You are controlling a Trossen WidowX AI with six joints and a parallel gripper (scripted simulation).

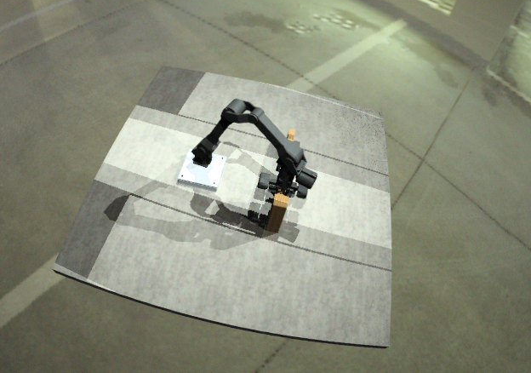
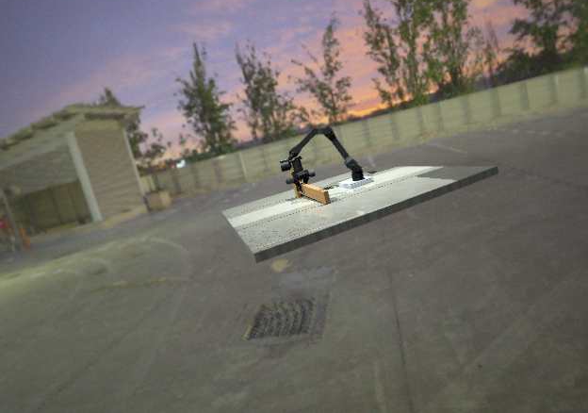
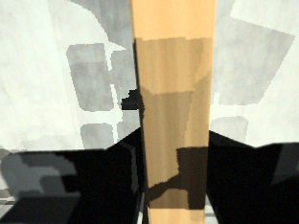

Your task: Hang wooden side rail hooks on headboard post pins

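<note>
The wooden headboard post is 10 mm ahead of my gripper tip, 100 mm to the right of it and 40 mm above it.
</note>
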